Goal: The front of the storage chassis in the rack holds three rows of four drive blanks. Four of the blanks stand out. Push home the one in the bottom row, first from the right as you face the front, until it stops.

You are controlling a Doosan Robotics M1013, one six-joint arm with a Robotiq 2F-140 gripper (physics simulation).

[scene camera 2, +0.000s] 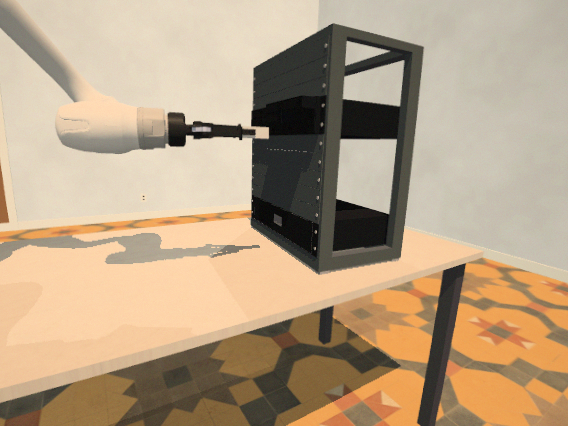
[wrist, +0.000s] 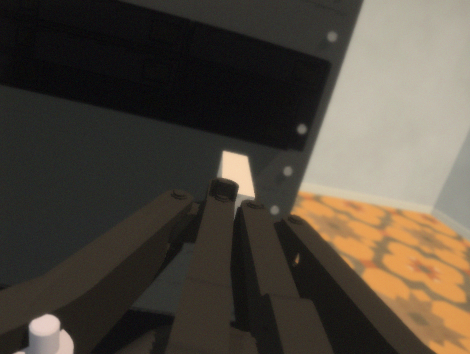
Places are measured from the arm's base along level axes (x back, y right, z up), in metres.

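Where they show: gripper, fingertip midpoint: (scene camera 2: pixel 267 133) (wrist: pixel 230 173).
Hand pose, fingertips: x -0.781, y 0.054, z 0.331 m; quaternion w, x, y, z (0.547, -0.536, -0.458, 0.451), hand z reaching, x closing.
After its pixels a point has its place.
The storage chassis (scene camera 2: pixel 290 116) @(x -0.870, y 0.015, z 0.380 m) (wrist: pixel 165 65) @(x -0.844, y 0.002, z 0.383 m) is the black band across the upper part of the rack's front. Its blanks are very dark; their edges are faint in the wrist view, and I cannot tell there how far the bottom right one stands out. My gripper (scene camera 2: pixel 262 132) @(x -0.781, y 0.054, z 0.331 m) (wrist: pixel 230 173) @(x -0.781, y 0.054, z 0.331 m) is shut and empty, its light fingertips together and pointing at the rack front. In the wrist view the tips appear below the chassis's lower edge, over the grey panel, towards the right side. In the scene view they are near the chassis's lower edge; whether they touch anything cannot be told.
The rack (scene camera 2: pixel 327 150) @(x -0.888, y 0.160, z 0.295 m) (wrist: pixel 345 45) @(x -0.883, y 0.156, z 0.441 m) stands on the table (scene camera 2: pixel 165 300) @(x -0.510, y 0.125, z -0.023 m). Grey filler panels (scene camera 2: pixel 287 170) @(x -0.898, y -0.035, z 0.230 m) (wrist: pixel 110 165) @(x -0.897, y -0.030, z 0.277 m) lie below the chassis. Another black unit (scene camera 2: pixel 295 227) @(x -0.892, y 0.029, z 0.072 m) sits at the rack's bottom. Screw heads run down the rack's right front edge. The arm reaches in from the left.
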